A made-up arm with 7 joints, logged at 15 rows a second.
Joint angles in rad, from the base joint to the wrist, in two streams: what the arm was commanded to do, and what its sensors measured. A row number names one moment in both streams.
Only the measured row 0 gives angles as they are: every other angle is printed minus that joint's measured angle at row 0.
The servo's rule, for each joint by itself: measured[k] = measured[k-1] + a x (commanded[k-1-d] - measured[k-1]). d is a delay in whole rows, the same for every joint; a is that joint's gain. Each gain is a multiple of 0.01, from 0.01 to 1. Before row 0 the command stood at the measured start. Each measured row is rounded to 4 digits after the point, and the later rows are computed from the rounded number. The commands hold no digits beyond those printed.
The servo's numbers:
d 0
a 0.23 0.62 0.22 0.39 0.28 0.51 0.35
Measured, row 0: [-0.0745, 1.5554, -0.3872, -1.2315, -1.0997, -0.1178, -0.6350]
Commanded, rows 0 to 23: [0.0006, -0.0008, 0.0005, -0.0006, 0.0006, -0.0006, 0.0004]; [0.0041, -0.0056, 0.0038, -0.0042, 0.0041, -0.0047, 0.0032]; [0.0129, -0.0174, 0.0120, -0.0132, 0.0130, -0.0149, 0.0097]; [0.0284, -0.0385, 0.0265, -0.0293, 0.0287, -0.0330, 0.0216]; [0.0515, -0.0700, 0.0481, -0.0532, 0.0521, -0.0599, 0.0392]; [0.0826, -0.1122, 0.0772, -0.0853, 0.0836, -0.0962, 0.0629]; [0.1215, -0.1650, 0.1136, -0.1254, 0.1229, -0.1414, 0.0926]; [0.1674, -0.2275, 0.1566, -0.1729, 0.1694, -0.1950, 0.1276]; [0.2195, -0.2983, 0.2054, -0.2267, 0.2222, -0.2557, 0.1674]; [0.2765, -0.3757, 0.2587, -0.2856, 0.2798, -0.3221, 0.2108]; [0.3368, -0.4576, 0.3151, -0.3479, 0.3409, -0.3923, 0.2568]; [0.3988, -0.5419, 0.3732, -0.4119, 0.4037, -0.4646, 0.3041]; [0.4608, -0.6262, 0.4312, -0.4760, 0.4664, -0.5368, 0.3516]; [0.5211, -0.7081, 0.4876, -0.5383, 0.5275, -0.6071, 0.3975]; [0.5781, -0.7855, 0.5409, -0.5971, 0.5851, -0.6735, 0.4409]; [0.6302, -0.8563, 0.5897, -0.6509, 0.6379, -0.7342, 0.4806]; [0.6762, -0.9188, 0.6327, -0.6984, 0.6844, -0.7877, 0.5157]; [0.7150, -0.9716, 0.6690, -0.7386, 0.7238, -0.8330, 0.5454]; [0.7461, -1.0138, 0.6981, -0.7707, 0.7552, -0.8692, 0.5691]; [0.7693, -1.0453, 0.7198, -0.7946, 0.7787, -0.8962, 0.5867]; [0.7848, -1.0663, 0.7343, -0.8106, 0.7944, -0.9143, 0.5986]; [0.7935, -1.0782, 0.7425, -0.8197, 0.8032, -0.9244, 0.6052]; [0.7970, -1.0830, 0.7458, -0.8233, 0.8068, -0.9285, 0.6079]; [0.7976, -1.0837, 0.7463, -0.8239, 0.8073, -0.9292, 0.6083]
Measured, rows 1 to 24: [0.0001, -0.0005, 0.0001, -0.0002, 0.0002, -0.0003, 0.0001]; [0.0010, -0.0037, 0.0009, -0.0018, 0.0013, -0.0025, 0.0012]; [0.0037, -0.0122, 0.0033, -0.0062, 0.0046, -0.0088, 0.0042]; [0.0094, -0.0285, 0.0084, -0.0152, 0.0113, -0.0211, 0.0103]; [0.0191, -0.0542, 0.0171, -0.0300, 0.0227, -0.0409, 0.0204]; [0.0337, -0.0902, 0.0303, -0.0516, 0.0398, -0.0691, 0.0353]; [0.0539, -0.1366, 0.0486, -0.0804, 0.0631, -0.1060, 0.0554]; [0.0800, -0.1930, 0.0724, -0.1165, 0.0929, -0.1514, 0.0807]; [0.1121, -0.2583, 0.1017, -0.1595, 0.1291, -0.2046, 0.1110]; [0.1499, -0.3311, 0.1362, -0.2087, 0.1713, -0.2645, 0.1459]; [0.1929, -0.4095, 0.1756, -0.2630, 0.2188, -0.3297, 0.1847]; [0.2403, -0.4916, 0.2191, -0.3211, 0.2706, -0.3985, 0.2265]; [0.2910, -0.5751, 0.2658, -0.3815, 0.3254, -0.4690, 0.2703]; [0.3439, -0.6576, 0.3146, -0.4427, 0.3820, -0.5394, 0.3148]; [0.3978, -0.7369, 0.3644, -0.5029, 0.4389, -0.6078, 0.3589]; [0.4513, -0.8109, 0.4140, -0.5606, 0.4946, -0.6723, 0.4015]; [0.5030, -0.8778, 0.4621, -0.6143, 0.5477, -0.7312, 0.4415]; [0.5518, -0.9360, 0.5076, -0.6628, 0.5970, -0.7831, 0.4779]; [0.5965, -0.9842, 0.5495, -0.7049, 0.6413, -0.8270, 0.5098]; [0.6362, -1.0221, 0.5870, -0.7399, 0.6798, -0.8623, 0.5367]; [0.6704, -1.0495, 0.6194, -0.7675, 0.7119, -0.8888, 0.5584]; [0.6987, -1.0673, 0.6465, -0.7879, 0.7375, -0.9070, 0.5748]; [0.7213, -1.0770, 0.6683, -0.8017, 0.7569, -0.9180, 0.5864]; [0.7388, -1.0812, 0.6855, -0.8104, 0.7710, -0.9237, 0.5941]
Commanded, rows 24 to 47: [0.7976, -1.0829, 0.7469, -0.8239, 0.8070, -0.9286, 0.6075]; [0.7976, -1.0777, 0.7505, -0.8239, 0.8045, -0.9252, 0.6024]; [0.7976, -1.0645, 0.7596, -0.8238, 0.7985, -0.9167, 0.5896]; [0.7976, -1.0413, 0.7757, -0.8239, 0.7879, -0.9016, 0.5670]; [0.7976, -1.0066, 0.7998, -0.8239, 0.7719, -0.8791, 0.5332]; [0.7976, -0.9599, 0.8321, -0.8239, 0.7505, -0.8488, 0.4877]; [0.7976, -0.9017, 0.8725, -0.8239, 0.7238, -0.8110, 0.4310]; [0.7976, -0.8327, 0.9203, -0.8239, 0.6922, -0.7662, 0.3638]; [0.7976, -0.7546, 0.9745, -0.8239, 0.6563, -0.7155, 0.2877]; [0.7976, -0.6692, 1.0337, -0.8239, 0.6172, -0.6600, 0.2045]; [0.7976, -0.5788, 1.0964, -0.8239, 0.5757, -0.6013, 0.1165]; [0.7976, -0.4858, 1.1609, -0.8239, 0.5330, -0.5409, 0.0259]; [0.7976, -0.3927, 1.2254, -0.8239, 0.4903, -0.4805, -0.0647]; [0.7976, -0.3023, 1.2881, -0.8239, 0.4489, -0.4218, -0.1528]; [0.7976, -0.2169, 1.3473, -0.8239, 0.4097, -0.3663, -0.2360]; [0.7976, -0.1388, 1.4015, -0.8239, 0.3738, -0.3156, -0.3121]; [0.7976, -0.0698, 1.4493, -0.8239, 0.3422, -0.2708, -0.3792]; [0.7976, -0.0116, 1.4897, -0.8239, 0.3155, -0.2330, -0.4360]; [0.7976, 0.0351, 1.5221, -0.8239, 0.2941, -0.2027, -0.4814]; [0.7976, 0.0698, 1.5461, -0.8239, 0.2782, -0.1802, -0.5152]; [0.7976, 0.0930, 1.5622, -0.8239, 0.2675, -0.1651, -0.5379]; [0.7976, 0.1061, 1.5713, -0.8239, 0.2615, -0.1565, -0.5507]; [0.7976, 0.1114, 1.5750, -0.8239, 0.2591, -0.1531, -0.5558]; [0.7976, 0.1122, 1.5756, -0.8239, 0.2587, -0.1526, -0.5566]
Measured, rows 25 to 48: [0.7523, -1.0823, 0.6990, -0.8157, 0.7811, -0.9262, 0.5988]; [0.7627, -1.0794, 0.7103, -0.8189, 0.7877, -0.9257, 0.6001]; [0.7707, -1.0702, 0.7211, -0.8208, 0.7907, -0.9211, 0.5964]; [0.7769, -1.0523, 0.7331, -0.8220, 0.7899, -0.9112, 0.5861]; [0.7817, -1.0240, 0.7478, -0.8227, 0.7849, -0.8948, 0.5676]; [0.7854, -0.9843, 0.7663, -0.8232, 0.7753, -0.8713, 0.5396]; [0.7882, -0.9331, 0.7897, -0.8235, 0.7609, -0.8405, 0.5016]; [0.7904, -0.8709, 0.8184, -0.8237, 0.7417, -0.8026, 0.4534]; [0.7921, -0.7988, 0.8527, -0.8238, 0.7178, -0.7582, 0.3954]; [0.7934, -0.7184, 0.8925, -0.8238, 0.6896, -0.7081, 0.3286]; [0.7944, -0.6318, 0.9374, -0.8238, 0.6577, -0.6536, 0.2544]; [0.7951, -0.5413, 0.9866, -0.8238, 0.6228, -0.5961, 0.1744]; [0.7957, -0.4492, 1.0391, -0.8238, 0.5857, -0.5371, 0.0907]; [0.7961, -0.3581, 1.0939, -0.8238, 0.5474, -0.4783, 0.0055]; [0.7964, -0.2706, 1.1496, -0.8238, 0.5088, -0.4212, -0.0790]; [0.7967, -0.1889, 1.2050, -0.8238, 0.4710, -0.3673, -0.1606]; [0.7969, -0.1151, 1.2587, -0.8238, 0.4349, -0.3181, -0.2371]; [0.7971, -0.0509, 1.3095, -0.8238, 0.4015, -0.2747, -0.3067]; [0.7972, 0.0024, 1.3563, -0.8238, 0.3714, -0.2380, -0.3678]; [0.7973, 0.0442, 1.3981, -0.8238, 0.3453, -0.2085, -0.4194]; [0.7974, 0.0745, 1.4342, -0.8238, 0.3235, -0.1864, -0.4609]; [0.7974, 0.0941, 1.4644, -0.8238, 0.3061, -0.1712, -0.4923]; [0.7974, 0.1048, 1.4887, -0.8238, 0.2929, -0.1620, -0.5145]; [0.7974, 0.1094, 1.5078, -0.8238, 0.2833, -0.1572, -0.5292]
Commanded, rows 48 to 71: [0.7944, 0.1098, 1.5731, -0.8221, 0.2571, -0.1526, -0.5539]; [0.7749, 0.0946, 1.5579, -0.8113, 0.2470, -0.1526, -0.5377]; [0.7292, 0.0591, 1.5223, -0.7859, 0.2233, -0.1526, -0.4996]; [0.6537, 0.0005, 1.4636, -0.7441, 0.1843, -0.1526, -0.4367]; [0.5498, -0.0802, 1.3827, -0.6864, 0.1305, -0.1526, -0.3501]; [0.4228, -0.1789, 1.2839, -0.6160, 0.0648, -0.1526, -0.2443]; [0.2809, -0.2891, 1.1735, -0.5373, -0.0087, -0.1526, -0.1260]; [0.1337, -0.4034, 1.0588, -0.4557, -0.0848, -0.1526, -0.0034]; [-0.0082, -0.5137, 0.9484, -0.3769, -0.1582, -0.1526, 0.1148]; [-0.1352, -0.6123, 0.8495, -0.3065, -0.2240, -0.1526, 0.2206]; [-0.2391, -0.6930, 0.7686, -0.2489, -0.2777, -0.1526, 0.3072]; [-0.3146, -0.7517, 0.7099, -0.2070, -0.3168, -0.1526, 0.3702]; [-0.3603, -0.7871, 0.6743, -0.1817, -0.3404, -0.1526, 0.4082]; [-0.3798, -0.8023, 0.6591, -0.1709, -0.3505, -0.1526, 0.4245]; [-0.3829, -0.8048, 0.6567, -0.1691, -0.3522, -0.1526, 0.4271]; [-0.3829, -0.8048, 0.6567, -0.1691, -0.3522, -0.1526, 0.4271]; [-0.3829, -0.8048, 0.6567, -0.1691, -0.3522, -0.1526, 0.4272]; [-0.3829, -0.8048, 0.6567, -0.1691, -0.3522, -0.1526, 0.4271]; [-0.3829, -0.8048, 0.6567, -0.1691, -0.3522, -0.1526, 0.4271]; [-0.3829, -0.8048, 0.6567, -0.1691, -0.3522, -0.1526, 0.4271]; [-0.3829, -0.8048, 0.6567, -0.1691, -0.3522, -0.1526, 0.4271]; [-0.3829, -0.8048, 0.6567, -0.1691, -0.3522, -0.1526, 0.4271]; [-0.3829, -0.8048, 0.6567, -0.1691, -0.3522, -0.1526, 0.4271]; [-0.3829, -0.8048, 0.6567, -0.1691, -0.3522, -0.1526, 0.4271]
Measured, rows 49 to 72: [0.7967, 0.1096, 1.5222, -0.8231, 0.2760, -0.1549, -0.5378]; [0.7917, 0.1003, 1.5301, -0.8185, 0.2679, -0.1537, -0.5378]; [0.7773, 0.0748, 1.5284, -0.8058, 0.2554, -0.1531, -0.5244]; [0.7489, 0.0287, 1.5141, -0.7817, 0.2355, -0.1528, -0.4937]; [0.7031, -0.0388, 1.4852, -0.7445, 0.2061, -0.1527, -0.4434]; [0.6386, -0.1257, 1.4409, -0.6944, 0.1665, -0.1526, -0.3737]; [0.5563, -0.2270, 1.3821, -0.6331, 0.1174, -0.1526, -0.2870]; [0.4591, -0.3364, 1.3110, -0.5639, 0.0608, -0.1526, -0.1877]; [0.3516, -0.4463, 1.2312, -0.4910, -0.0005, -0.1526, -0.0818]; [0.2396, -0.5492, 1.1472, -0.4190, -0.0631, -0.1526, 0.0240]; [0.1295, -0.6384, 1.0639, -0.3527, -0.1232, -0.1526, 0.1231]; [0.0274, -0.7086, 0.9860, -0.2959, -0.1774, -0.1526, 0.2096]; [-0.0618, -0.7573, 0.9174, -0.2514, -0.2230, -0.1526, 0.2791]; [-0.1349, -0.7852, 0.8606, -0.2200, -0.2587, -0.1526, 0.3300]; [-0.1919, -0.7974, 0.8157, -0.2001, -0.2849, -0.1526, 0.3640]; [-0.2358, -0.8020, 0.7807, -0.1880, -0.3037, -0.1526, 0.3861]; [-0.2696, -0.8037, 0.7534, -0.1806, -0.3173, -0.1526, 0.4005]; [-0.2957, -0.8044, 0.7321, -0.1761, -0.3271, -0.1526, 0.4098]; [-0.3158, -0.8046, 0.7155, -0.1734, -0.3341, -0.1526, 0.4159]; [-0.3312, -0.8047, 0.7026, -0.1717, -0.3392, -0.1526, 0.4198]; [-0.3431, -0.8048, 0.6925, -0.1707, -0.3428, -0.1526, 0.4224]; [-0.3523, -0.8048, 0.6846, -0.1701, -0.3454, -0.1526, 0.4240]; [-0.3593, -0.8048, 0.6785, -0.1697, -0.3473, -0.1526, 0.4251]; [-0.3647, -0.8048, 0.6737, -0.1695, -0.3487, -0.1526, 0.4258]
